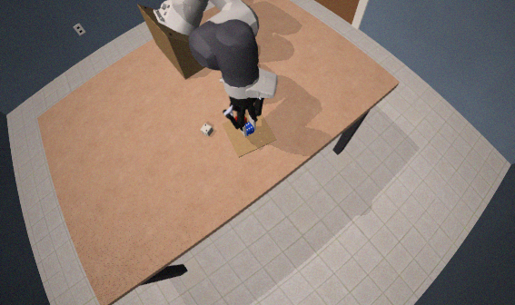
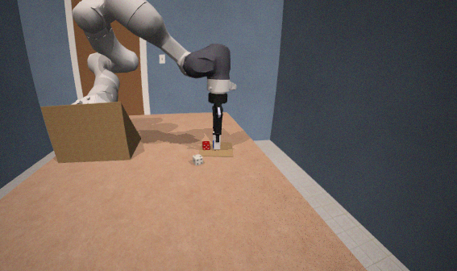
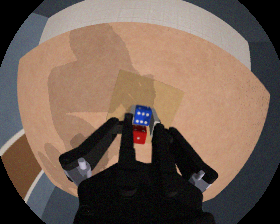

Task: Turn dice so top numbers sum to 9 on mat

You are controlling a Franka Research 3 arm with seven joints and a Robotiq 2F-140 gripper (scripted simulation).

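The blue die lies 2 cm below my hand. Also, from my hand: white die (9 cm behind, 11 cm to the right, 3 cm below); tan mat (4 cm below); red die (5 cm behind, 2 cm below).
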